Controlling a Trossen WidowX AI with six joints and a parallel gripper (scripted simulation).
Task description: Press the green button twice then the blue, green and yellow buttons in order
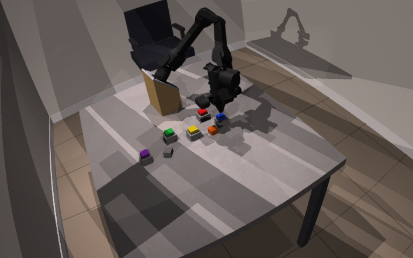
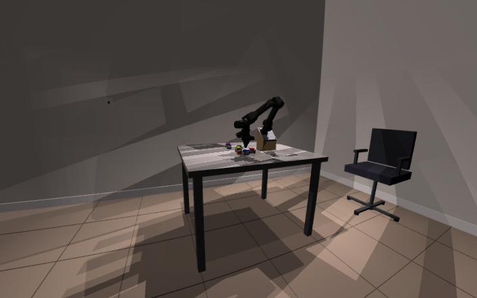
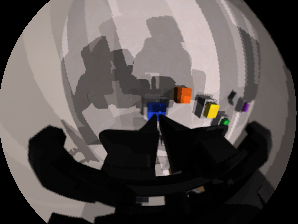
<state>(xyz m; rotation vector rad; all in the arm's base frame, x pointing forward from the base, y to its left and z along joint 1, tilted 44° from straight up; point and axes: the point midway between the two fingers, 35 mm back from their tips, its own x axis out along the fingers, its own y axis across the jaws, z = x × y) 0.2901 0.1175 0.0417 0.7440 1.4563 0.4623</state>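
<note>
Now: the blue button 20 mm below my gripper tip. Round my gripper tip: orange block (60 mm to the right, 50 mm below, 20 mm ahead); red button (90 mm behind, 30 mm to the right, 20 mm below); yellow button (130 mm to the right, 20 mm below, 20 mm behind).
</note>
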